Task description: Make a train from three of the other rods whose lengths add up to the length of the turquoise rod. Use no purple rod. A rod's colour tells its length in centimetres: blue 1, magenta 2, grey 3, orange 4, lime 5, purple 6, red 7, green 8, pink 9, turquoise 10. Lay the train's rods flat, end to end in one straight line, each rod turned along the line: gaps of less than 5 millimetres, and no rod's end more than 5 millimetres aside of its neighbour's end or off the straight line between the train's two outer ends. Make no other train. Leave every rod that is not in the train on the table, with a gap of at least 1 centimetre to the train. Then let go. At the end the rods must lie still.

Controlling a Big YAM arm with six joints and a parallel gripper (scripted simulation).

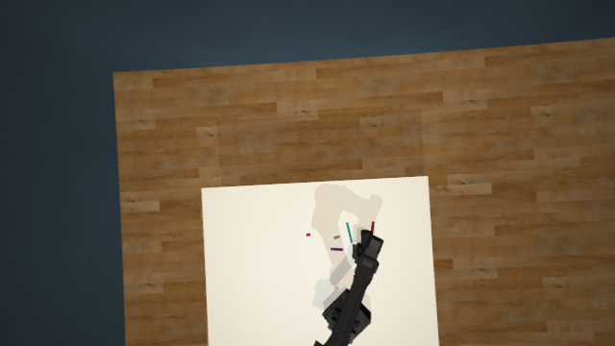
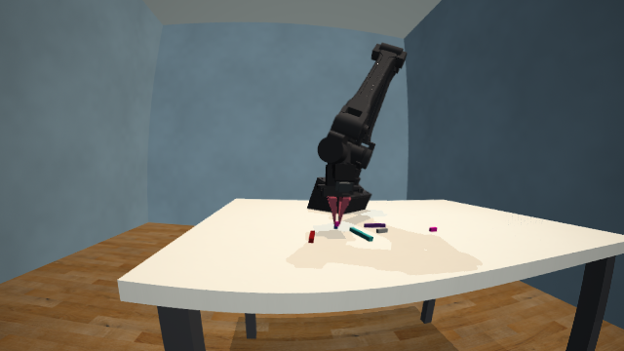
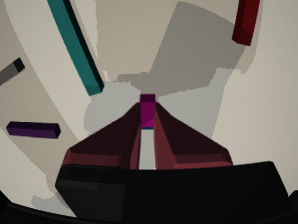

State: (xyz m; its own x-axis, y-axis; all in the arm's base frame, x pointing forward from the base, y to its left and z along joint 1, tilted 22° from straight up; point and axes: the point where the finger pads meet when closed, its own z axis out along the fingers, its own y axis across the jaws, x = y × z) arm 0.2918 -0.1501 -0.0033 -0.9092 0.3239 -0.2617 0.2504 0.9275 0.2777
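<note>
Now: the blue rod 2 cm behind my hand and 2 cm below it. Round my hand: red rod (6 cm ahead, 8 cm to the right, 2 cm below); then turquoise rod (7 cm ahead, 3 cm to the left, 2 cm below); then purple rod (11 cm to the left, 2 cm below).
</note>
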